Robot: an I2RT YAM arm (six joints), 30 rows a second.
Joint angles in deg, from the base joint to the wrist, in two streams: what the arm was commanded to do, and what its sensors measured. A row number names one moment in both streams.
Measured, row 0:
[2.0, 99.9, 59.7, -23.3, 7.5, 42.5]
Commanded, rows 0 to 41:
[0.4, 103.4, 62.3, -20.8, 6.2, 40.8]
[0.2, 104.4, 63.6, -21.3, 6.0, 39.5]
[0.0, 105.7, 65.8, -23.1, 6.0, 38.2]
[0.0, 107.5, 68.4, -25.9, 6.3, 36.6]
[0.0, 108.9, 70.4, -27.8, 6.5, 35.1]
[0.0, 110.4, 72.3, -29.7, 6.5, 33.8]
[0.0, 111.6, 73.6, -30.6, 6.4, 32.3]
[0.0, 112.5, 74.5, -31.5, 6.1, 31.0]
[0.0, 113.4, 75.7, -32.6, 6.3, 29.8]
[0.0, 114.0, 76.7, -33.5, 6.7, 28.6]
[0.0, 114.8, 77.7, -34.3, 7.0, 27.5]
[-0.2, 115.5, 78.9, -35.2, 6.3, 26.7]
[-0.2, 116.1, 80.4, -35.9, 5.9, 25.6]
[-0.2, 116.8, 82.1, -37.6, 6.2, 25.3]
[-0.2, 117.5, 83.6, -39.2, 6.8, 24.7]
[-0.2, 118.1, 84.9, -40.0, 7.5, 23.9]
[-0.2, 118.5, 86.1, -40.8, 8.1, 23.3]
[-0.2, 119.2, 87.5, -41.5, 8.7, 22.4]
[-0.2, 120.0, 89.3, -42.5, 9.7, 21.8]
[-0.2, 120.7, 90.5, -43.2, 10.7, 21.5]
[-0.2, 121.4, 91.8, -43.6, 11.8, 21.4]
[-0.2, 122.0, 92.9, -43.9, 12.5, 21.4]
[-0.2, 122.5, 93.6, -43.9, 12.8, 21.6]
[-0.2, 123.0, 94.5, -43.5, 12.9, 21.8]
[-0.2, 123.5, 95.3, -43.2, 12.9, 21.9]
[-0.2, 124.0, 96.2, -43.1, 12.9, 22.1]
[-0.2, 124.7, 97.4, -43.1, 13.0, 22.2]
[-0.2, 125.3, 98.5, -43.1, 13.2, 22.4]
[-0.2, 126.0, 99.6, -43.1, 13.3, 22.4]
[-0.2, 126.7, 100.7, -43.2, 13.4, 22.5]
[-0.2, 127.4, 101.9, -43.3, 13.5, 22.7]
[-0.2, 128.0, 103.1, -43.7, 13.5, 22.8]
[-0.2, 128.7, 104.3, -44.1, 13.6, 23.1]
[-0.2, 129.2, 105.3, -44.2, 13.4, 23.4]
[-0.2, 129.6, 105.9, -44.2, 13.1, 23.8]
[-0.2, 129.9, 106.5, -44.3, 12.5, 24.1]
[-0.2, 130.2, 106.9, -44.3, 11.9, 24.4]
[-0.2, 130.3, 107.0, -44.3, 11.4, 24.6]
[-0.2, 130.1, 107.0, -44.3, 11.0, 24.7]
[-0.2, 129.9, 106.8, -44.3, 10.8, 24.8]
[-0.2, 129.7, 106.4, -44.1, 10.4, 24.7]
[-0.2, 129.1, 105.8, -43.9, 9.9, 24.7]
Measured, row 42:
[-0.3, 129.3, 106.3, -42.6, 11.3, 24.2]
